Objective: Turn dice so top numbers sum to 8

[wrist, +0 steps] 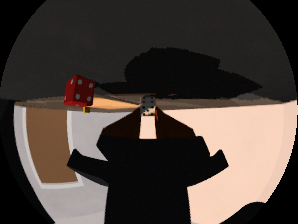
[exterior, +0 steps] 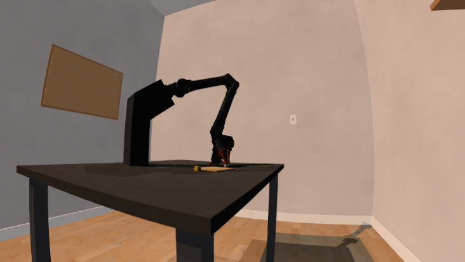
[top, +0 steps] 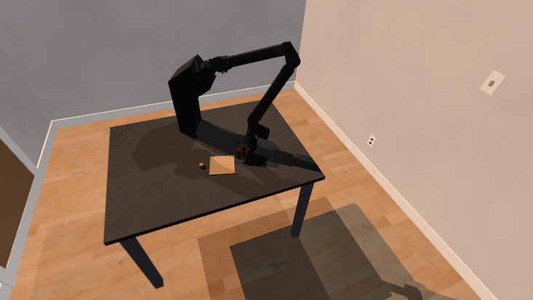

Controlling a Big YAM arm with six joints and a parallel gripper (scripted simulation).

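Right now my hand is 1 cm above the white die. Round my hand: yellow die 1 cm behind, 24 cm to the right, 1 cm below; then tan mat 12 cm to the right, 2 cm below; then red die 9 cm behind, 1 cm to the right, 1 cm below.
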